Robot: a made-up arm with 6 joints.
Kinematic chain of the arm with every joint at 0, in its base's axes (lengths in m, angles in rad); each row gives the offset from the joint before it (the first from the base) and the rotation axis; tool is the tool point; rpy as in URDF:
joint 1: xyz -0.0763 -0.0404 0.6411 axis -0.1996 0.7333 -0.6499
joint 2: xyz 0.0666 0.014 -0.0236 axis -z
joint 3: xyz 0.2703 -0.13 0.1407 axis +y
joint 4: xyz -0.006 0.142 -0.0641 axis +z
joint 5: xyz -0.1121 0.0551 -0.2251 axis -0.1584 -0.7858 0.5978
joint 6: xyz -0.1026 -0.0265 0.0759 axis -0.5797 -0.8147 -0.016
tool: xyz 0.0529 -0.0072 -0.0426 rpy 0 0 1.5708
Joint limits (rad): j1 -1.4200..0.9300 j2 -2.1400..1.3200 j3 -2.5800..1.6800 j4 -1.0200..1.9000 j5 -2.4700..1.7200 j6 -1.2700..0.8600
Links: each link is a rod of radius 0.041 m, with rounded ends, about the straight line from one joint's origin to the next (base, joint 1, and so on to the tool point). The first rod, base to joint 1, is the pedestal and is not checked.
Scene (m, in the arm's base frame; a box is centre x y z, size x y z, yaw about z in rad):
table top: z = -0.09
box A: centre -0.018 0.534 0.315 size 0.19 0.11 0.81 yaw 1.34
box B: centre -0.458 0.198 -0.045 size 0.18 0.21 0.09 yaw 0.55
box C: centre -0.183 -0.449 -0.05 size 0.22 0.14 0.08 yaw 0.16
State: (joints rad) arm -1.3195 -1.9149 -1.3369 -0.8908 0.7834 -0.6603
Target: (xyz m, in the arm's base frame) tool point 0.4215 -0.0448 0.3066
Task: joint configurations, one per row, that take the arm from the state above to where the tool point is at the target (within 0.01 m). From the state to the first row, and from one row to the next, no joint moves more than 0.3 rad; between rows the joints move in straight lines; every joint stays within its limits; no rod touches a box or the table.
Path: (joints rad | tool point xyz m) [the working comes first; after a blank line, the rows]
Joints at the target: 0.4382 -0.1812 -1.1763 -0.3233 0.9475 -0.6767
Straight joint move there: touches box A.

1: -1.2247 -1.6177 -1.4233 -0.8370 0.8240 -0.7186 | -0.4958 0.3299 0.4588
2: -1.1300 -1.3205 -1.5098 -0.7831 0.8645 -0.7769 | -0.4393 0.4653 0.6239
3: -1.0352 -1.0233 -1.5962 -0.7293 0.9051 -0.8352 | -0.3057 0.5552 0.7863
4: -0.9404 -0.7262 -1.6826 -0.6754 0.9456 -0.8935 | -0.1151 0.5793 0.9237
5: -0.8457 -0.4290 -1.7691 -0.6216 0.9862 -0.9518 | 0.1012 0.5262 1.0198
6: -0.7509 -0.1318 -1.8555 -0.5677 1.0267 -1.0100 | 0.3060 0.3965 1.0668
7: -0.6562 0.1654 -1.9419 -0.5139 1.0673 -1.0683 | 0.4623 0.2035 1.0668
8: -0.5614 0.4626 -2.0284 -0.4600 1.1078 -1.1266 | 0.5411 -0.0280 1.0310
9: -0.4666 0.7598 -2.1148 -0.4062 1.1484 -1.1849 | 0.5269 -0.2649 0.9765
10: -0.2404 0.5245 -1.8802 -0.3855 1.0981 -1.0579 | 0.5990 -0.1902 0.8148
11: -0.0142 0.2893 -1.6456 -0.3647 1.0479 -0.9308 | 0.6058 -0.1300 0.6272
12: 0.2120 0.0541 -1.4110 -0.3440 0.9977 -0.8038 | 0.5427 -0.0830 0.4471
13: 0.4382 -0.1812 -1.1763 -0.3233 0.9475 -0.6767 | 0.4215 -0.0448 0.3066

